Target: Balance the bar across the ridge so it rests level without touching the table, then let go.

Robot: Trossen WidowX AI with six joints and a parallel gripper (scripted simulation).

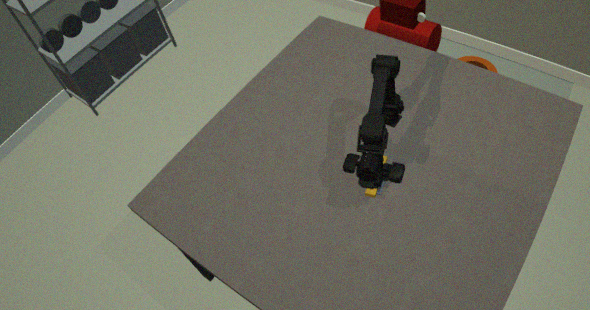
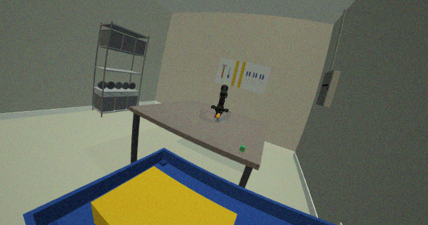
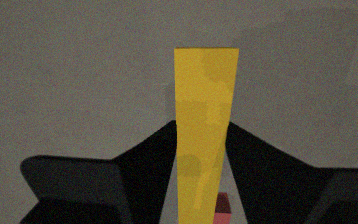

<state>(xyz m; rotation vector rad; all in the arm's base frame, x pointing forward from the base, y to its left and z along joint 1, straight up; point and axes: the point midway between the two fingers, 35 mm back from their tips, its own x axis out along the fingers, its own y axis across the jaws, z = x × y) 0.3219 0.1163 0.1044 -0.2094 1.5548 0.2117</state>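
Right now my gripper tip is 30 mm past the yellow bar and 10 mm to the left of it. From my gripper tip the other things lie so: small green cube 420 mm ahead, 380 mm to the left, 50 mm below; small red cube 160 mm behind, 80 mm to the right, 50 mm below.
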